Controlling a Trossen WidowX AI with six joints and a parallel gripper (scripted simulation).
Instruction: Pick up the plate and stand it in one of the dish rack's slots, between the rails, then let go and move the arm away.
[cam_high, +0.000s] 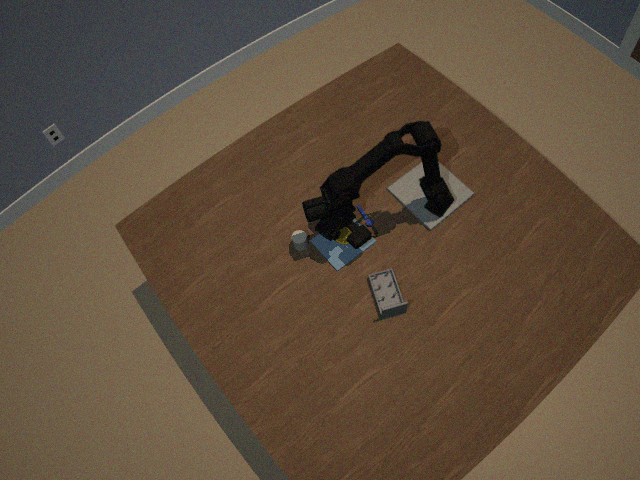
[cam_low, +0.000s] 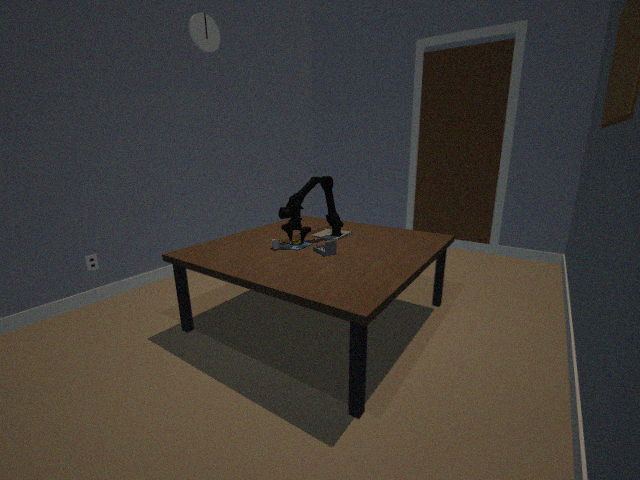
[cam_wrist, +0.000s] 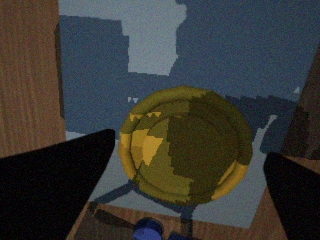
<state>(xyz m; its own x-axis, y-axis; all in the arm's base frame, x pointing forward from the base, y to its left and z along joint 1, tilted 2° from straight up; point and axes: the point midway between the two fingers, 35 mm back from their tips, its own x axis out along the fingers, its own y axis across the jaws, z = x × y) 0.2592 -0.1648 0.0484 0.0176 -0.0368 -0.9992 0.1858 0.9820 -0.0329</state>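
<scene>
The yellow plate is right at my gripper tip. Also, from my gripper tip: cup 10 cm ahead, 8 cm to the right, 1 cm above; then blue spoon 9 cm behind, 2 cm below, 1 cm to the left; then grey dish rack 22 cm to the left, 7 cm ahead.
</scene>
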